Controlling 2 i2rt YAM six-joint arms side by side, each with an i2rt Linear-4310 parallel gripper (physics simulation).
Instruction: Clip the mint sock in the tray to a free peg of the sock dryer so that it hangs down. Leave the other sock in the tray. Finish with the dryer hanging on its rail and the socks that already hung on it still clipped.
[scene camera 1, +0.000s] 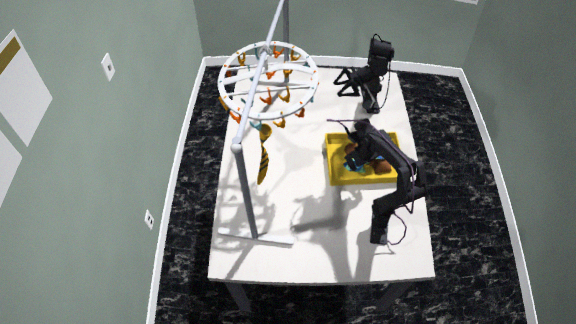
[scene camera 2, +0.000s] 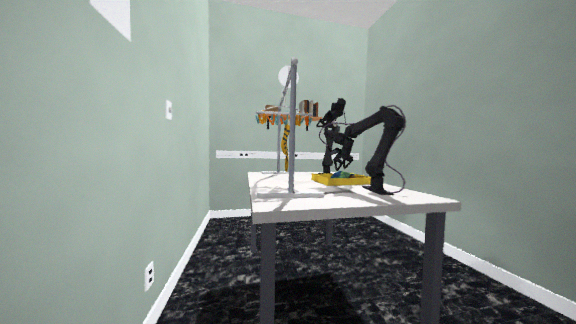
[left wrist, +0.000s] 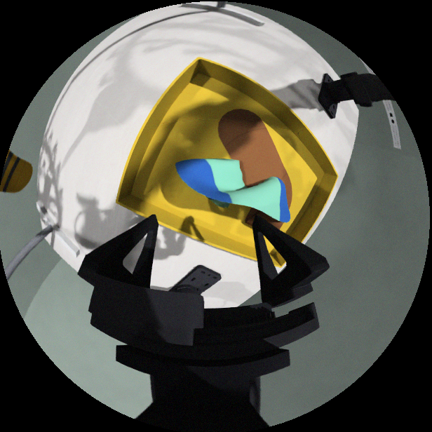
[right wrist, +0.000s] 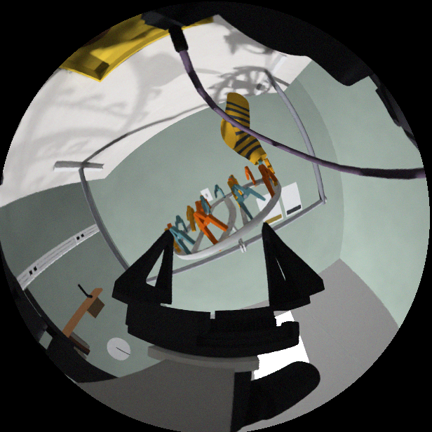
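Observation:
The mint sock with blue parts (scene camera 1: 353, 167) (scene camera 2: 343, 174) (left wrist: 260, 196) lies folded over the brown sock (scene camera 1: 382, 166) (left wrist: 257, 152) in the yellow tray (scene camera 1: 330, 172) (scene camera 2: 350, 182) (left wrist: 265, 100). My left gripper (scene camera 2: 343, 165) (left wrist: 204, 219) is open, pointing down above the tray and sock, apart from them. My right gripper (scene camera 1: 337, 88) (right wrist: 214, 229) is open and empty, facing the dryer from a distance. The round white dryer (scene camera 1: 316, 82) (right wrist: 252, 223) hangs on its rail (scene camera 1: 257, 80) with orange, teal and yellow pegs. A yellow striped sock (scene camera 1: 263, 155) (scene camera 2: 285, 142) (right wrist: 237, 125) hangs from it.
A grey stand post (scene camera 1: 245, 195) (scene camera 2: 293, 145) holds the rail, with its foot (scene camera 1: 275, 240) on the white table (scene camera 1: 310, 260). A purple cable (right wrist: 295, 152) crosses the right wrist view. A wall shelf with books (scene camera 2: 310, 107) shows beyond the dryer.

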